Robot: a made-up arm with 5 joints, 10 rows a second.
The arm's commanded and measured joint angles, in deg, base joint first. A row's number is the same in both.
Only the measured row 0 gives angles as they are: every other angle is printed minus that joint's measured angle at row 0.
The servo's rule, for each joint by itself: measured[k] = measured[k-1] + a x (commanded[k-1-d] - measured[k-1]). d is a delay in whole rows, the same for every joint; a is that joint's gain. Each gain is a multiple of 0.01, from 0.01 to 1. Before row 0 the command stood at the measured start. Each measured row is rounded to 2 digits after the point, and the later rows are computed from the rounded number. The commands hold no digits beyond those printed.
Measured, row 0: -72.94 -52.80 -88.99 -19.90 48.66
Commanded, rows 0 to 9: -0.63 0.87 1.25 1.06 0.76; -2.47 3.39 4.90 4.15 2.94; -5.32 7.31 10.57 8.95 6.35; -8.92 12.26 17.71 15.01 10.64; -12.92 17.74 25.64 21.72 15.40; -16.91 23.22 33.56 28.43 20.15; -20.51 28.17 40.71 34.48 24.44; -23.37 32.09 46.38 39.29 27.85; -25.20 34.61 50.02 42.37 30.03; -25.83 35.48 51.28 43.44 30.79
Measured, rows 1 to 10: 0.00 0.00 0.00 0.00 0.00; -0.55 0.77 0.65 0.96 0.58; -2.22 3.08 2.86 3.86 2.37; -4.92 6.80 6.87 8.49 5.39; -8.40 11.60 12.51 14.42 9.38; -12.33 17.00 19.34 21.06 13.96; -16.31 22.47 26.73 27.77 18.66; -19.96 27.49 34.00 33.88 23.05; -22.93 31.54 40.44 38.80 26.70; -24.90 34.24 45.42 42.05 29.23
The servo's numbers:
d 1
a 0.87 0.88 0.52 0.91 0.76

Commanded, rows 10 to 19: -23.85 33.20 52.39 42.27 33.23; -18.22 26.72 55.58 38.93 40.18; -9.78 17.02 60.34 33.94 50.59; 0.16 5.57 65.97 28.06 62.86; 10.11 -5.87 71.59 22.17 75.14; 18.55 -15.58 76.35 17.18 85.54; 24.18 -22.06 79.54 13.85 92.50; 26.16 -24.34 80.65 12.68 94.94; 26.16 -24.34 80.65 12.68 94.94; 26.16 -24.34 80.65 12.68 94.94
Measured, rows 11 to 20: -25.71 35.33 48.47 43.31 30.42; -24.09 33.46 50.51 42.36 32.56; -18.98 27.53 53.15 39.24 38.35; -10.98 18.28 56.89 34.42 47.65; -1.29 7.10 61.61 28.63 59.21; 8.63 -4.31 66.80 22.75 71.32; 17.26 -14.23 71.77 17.68 82.13; 23.28 -21.12 75.81 14.19 90.01; 25.79 -23.95 78.33 12.82 93.76; 26.11 -24.29 79.54 12.69 94.66
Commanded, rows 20 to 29: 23.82 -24.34 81.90 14.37 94.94; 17.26 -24.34 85.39 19.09 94.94; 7.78 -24.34 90.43 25.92 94.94; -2.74 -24.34 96.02 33.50 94.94; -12.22 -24.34 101.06 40.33 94.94; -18.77 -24.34 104.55 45.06 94.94; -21.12 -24.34 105.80 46.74 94.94; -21.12 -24.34 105.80 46.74 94.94; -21.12 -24.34 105.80 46.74 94.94; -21.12 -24.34 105.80 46.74 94.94
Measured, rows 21 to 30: 26.15 -24.33 80.12 12.68 94.87; 24.12 -24.34 81.05 14.22 94.92; 18.15 -24.34 83.31 18.65 94.94; 9.13 -24.34 87.01 25.27 94.94; -1.20 -24.34 91.70 32.76 94.94; -10.79 -24.34 96.57 39.65 94.94; -17.73 -24.34 100.72 44.57 94.94; -20.68 -24.34 103.36 46.54 94.94; -21.06 -24.34 104.63 46.72 94.94; -21.11 -24.34 105.24 46.74 94.94
